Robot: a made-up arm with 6 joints.
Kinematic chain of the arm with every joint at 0, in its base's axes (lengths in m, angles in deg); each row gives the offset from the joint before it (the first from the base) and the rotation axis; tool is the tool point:
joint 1: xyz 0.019 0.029 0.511 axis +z
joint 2: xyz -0.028 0 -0.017 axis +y
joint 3: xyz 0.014 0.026 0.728 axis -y
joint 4: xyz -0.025 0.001 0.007 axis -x
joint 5: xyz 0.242 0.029 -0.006 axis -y
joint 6: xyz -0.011 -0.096 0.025 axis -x
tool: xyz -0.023 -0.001 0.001
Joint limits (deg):
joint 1: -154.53..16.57
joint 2: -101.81..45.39
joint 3: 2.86..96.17
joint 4: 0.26..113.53
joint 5: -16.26..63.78
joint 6: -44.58..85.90
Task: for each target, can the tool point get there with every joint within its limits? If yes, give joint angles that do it. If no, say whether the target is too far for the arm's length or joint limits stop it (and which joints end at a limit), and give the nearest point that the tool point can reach.
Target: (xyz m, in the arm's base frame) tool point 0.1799 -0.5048 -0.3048
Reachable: no: joint limits stop it (at a limit: joint 2, joint 3, joint 4, joint 5, joint 6) | nearest point 0.1984 -0.5661 0.8606 | short by 1.167 m
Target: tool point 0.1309 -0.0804 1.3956
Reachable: yes | joints -55.54 15.17 88.52 72.79 -9.63 -28.94
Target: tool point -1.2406 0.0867 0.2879
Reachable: no: too far | nearest point -0.9317 0.0726 0.3396 | short by 0.313 m
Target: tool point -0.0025 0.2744 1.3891
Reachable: yes | joints -85.03 -14.41 69.48 53.20 6.91 47.11
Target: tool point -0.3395 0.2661 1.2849
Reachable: yes | joints -38.96 -33.40 54.31 21.25 49.31 29.98
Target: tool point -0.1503 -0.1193 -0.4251
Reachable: no: joint limits stop it (at a limit: joint 1, joint 2, joint 3, joint 5) | nearest point -0.8384 -0.2080 0.2281 | short by 0.953 m
